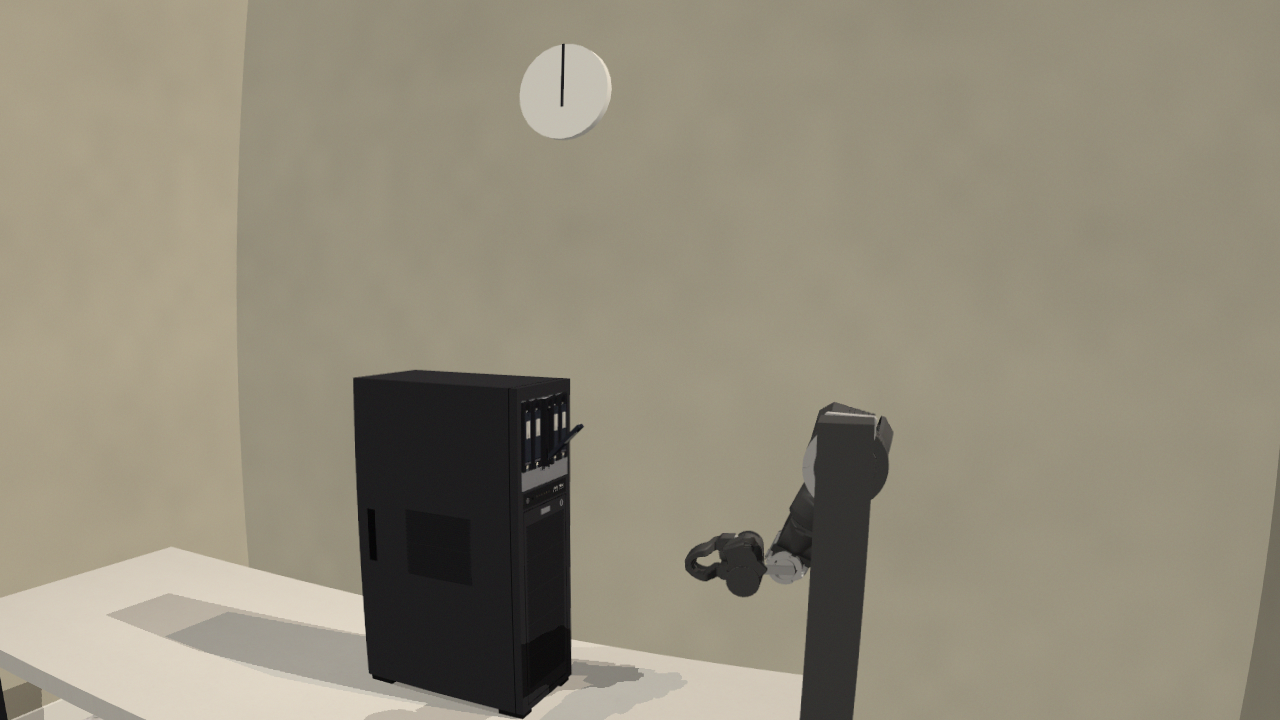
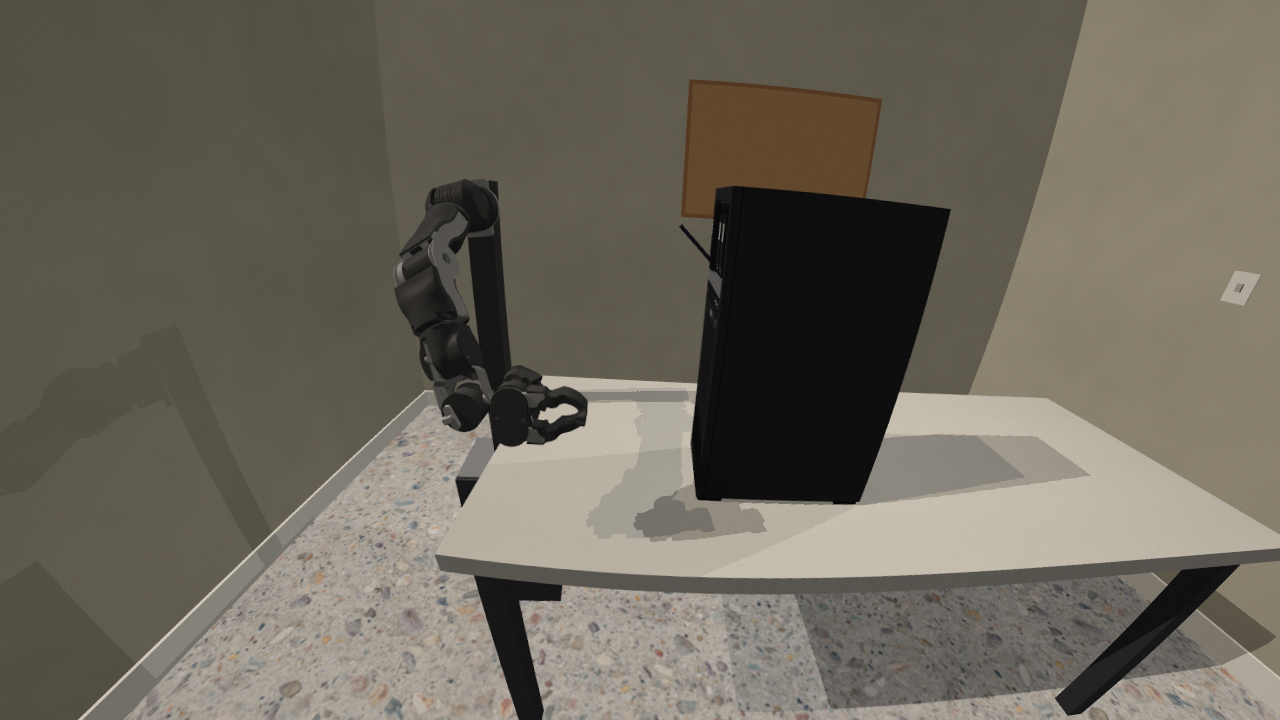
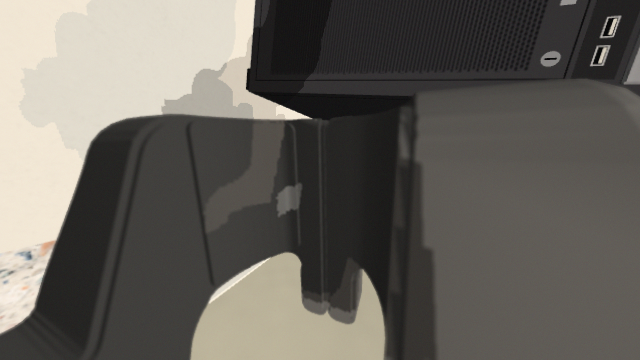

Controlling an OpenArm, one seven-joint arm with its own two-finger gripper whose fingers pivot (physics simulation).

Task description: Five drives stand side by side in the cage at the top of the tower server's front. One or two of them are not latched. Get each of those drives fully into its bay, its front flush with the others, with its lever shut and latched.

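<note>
The black tower server [image 1: 438, 537] [image 2: 823, 358] [image 3: 425, 37] stands upright on the table. Its drive cage at the top front holds several drives side by side, with pale labels. One lever [image 1: 572, 435] [image 2: 694, 242] sticks out and up from the front of a drive [image 1: 546, 419] near the middle of the row. How far that drive stands out, and whether the other levers are latched, is too small to tell. My gripper [image 1: 689, 564] [image 2: 584, 408] [image 3: 338, 214] is shut, its fingertips together with nothing between them. It is in front of the server, apart from it and well below the cage.
The white table [image 1: 53, 608] [image 2: 984, 555] carries the server. The arm's dark post [image 1: 834, 573] [image 2: 490, 304] stands at the table's end facing the server's front. A round clock [image 1: 581, 94] and a brown board [image 2: 778, 143] hang on the walls.
</note>
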